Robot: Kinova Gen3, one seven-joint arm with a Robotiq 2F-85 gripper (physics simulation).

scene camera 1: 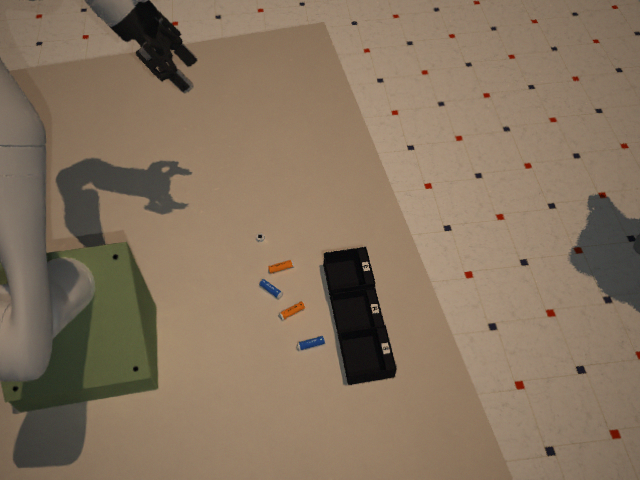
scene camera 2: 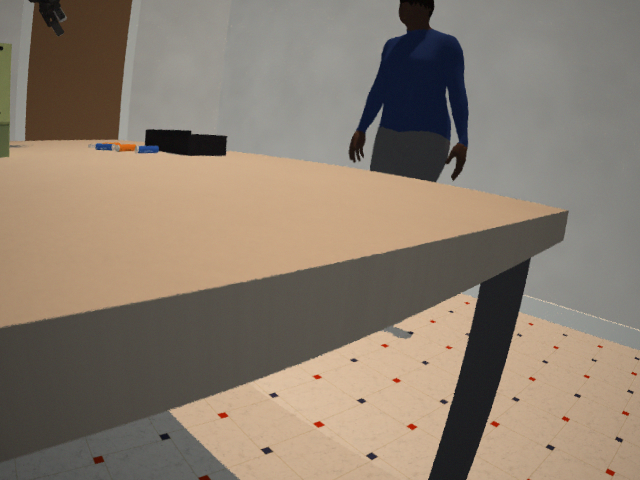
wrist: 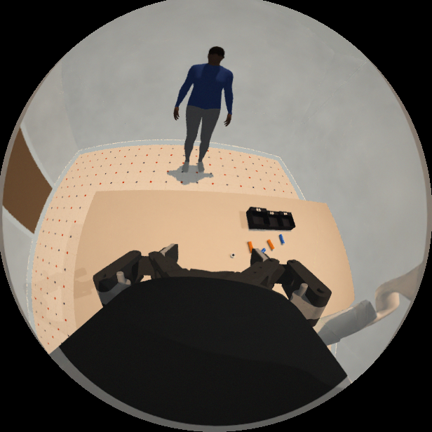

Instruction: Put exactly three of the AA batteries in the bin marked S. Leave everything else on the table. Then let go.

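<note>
Four AA-size batteries lie on the table: an orange one, a blue one, a second orange one and a second blue one nearest the bins. The bin that appears marked S is the lowest of three joined black bins in scene camera 1; no battery shows in it. My gripper is open and empty, high above the table, far from the batteries and bins. In the wrist view a fingertip partly hides one blue battery.
Two other black bins adjoin the S bin. A small white object with a dark centre stands near the batteries. The arm's green base is at the left. A person stands beyond the table.
</note>
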